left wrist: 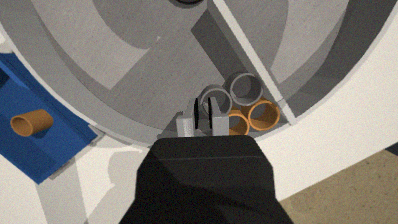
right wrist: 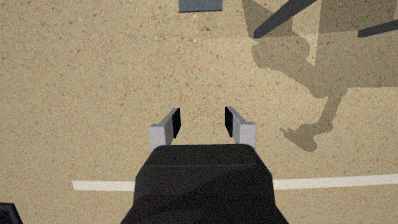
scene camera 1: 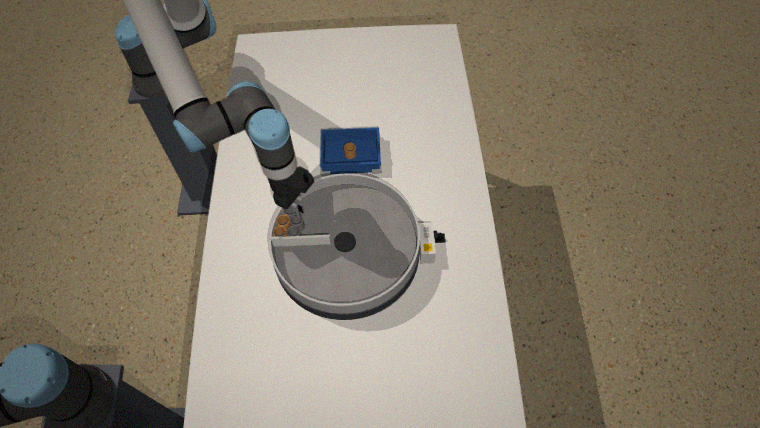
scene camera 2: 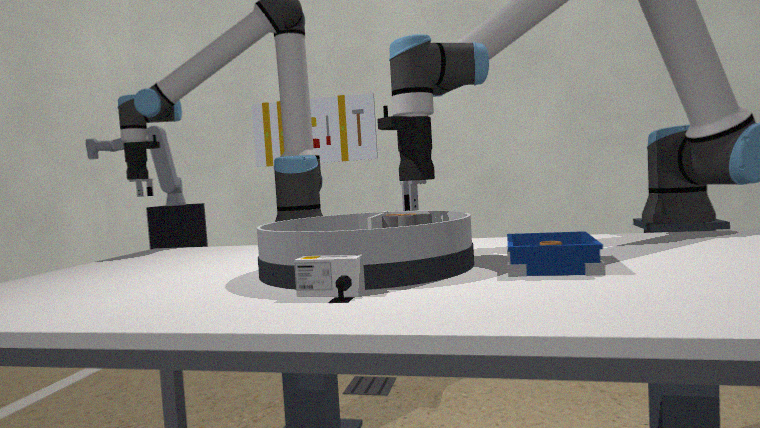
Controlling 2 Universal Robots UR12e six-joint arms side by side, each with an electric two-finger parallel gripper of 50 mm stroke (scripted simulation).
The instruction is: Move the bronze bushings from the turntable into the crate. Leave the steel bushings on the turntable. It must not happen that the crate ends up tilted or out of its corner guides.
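Observation:
The left gripper appears in the pictures, and the left wrist view shows the left gripper too. The right gripper is there as well, and the right wrist view also shows the right gripper. A blue crate can be seen in the pictures with them.

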